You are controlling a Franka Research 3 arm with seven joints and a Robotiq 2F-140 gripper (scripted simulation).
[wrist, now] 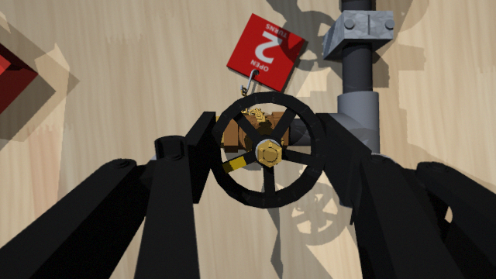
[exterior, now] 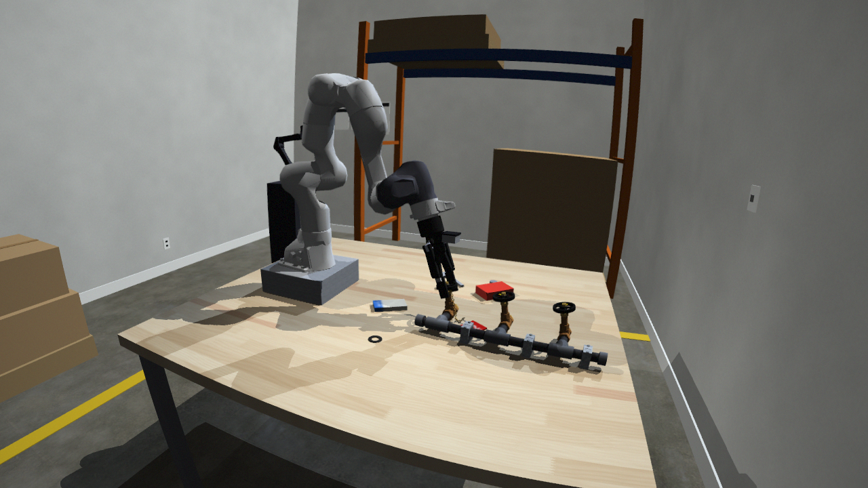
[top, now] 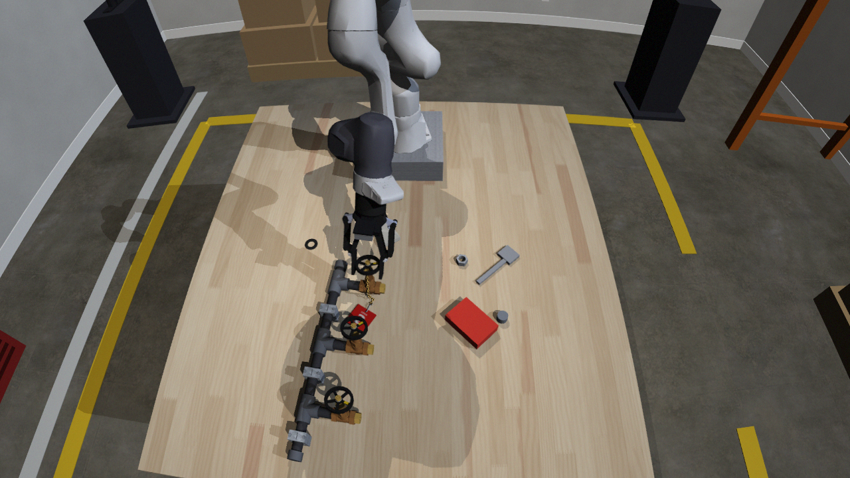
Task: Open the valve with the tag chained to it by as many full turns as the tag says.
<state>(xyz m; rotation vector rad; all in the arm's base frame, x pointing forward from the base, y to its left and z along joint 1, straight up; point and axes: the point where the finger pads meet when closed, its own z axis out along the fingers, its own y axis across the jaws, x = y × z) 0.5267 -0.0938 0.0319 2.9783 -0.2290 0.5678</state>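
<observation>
Right now the red tag is 12 cm below my hand, 9 cm ahead of it and 2 cm to the right of it. From my hand the other things lie so: blue-and-white box 20 cm behind, 11 cm below, 3 cm to the left; nut 26 cm to the left, 11 cm below, 8 cm behind; black washer 20 cm to the right, 16 cm behind, 12 cm below.
</observation>
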